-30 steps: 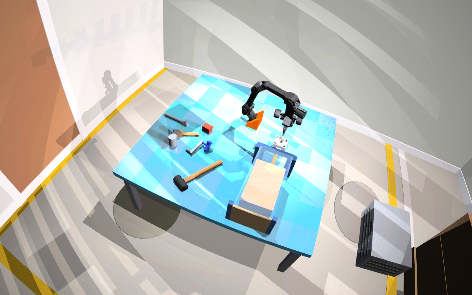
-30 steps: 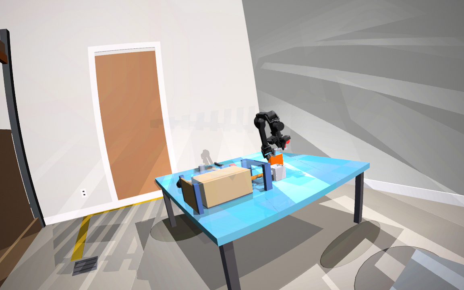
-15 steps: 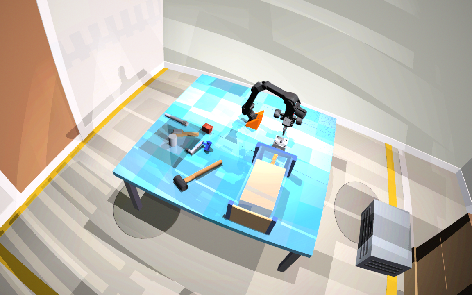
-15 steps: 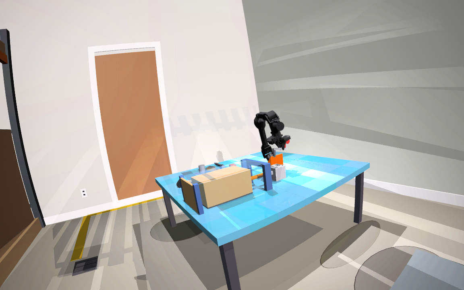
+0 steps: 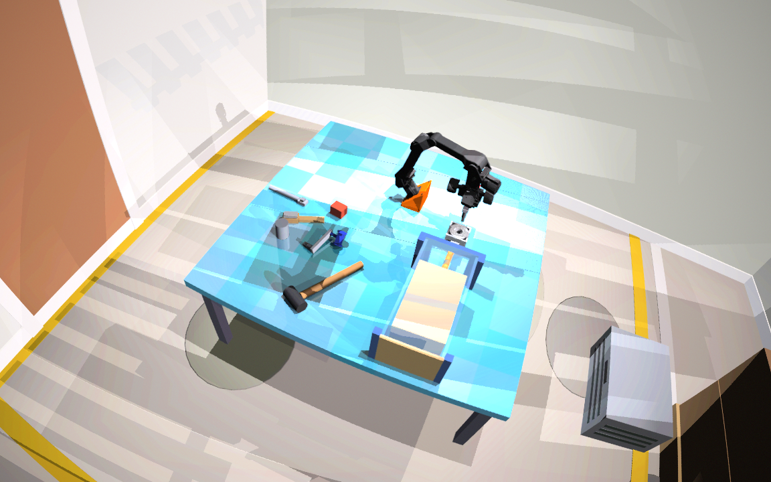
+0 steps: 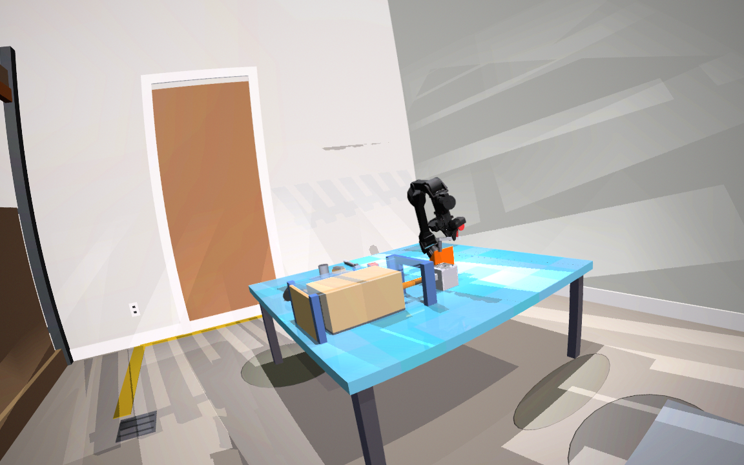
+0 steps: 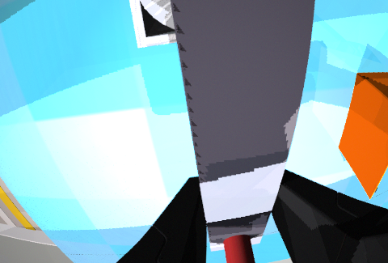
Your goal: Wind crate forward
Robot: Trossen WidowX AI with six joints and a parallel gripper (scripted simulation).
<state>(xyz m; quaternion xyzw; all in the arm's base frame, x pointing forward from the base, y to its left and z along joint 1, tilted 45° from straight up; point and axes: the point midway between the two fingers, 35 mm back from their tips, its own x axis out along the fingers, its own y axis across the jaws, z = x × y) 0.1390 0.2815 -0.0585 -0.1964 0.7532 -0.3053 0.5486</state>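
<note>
Right now my gripper tip is 1 cm short of the winch handle and 2 cm below it. From my gripper tip the other things lie so: clear-panelled cubby (48 cm ahead, 2 cm to the right, 7 cm below); red knob (3 cm behind, 4 cm above); grey winch (6 cm ahead, 1 cm to the right, 15 cm below).
</note>
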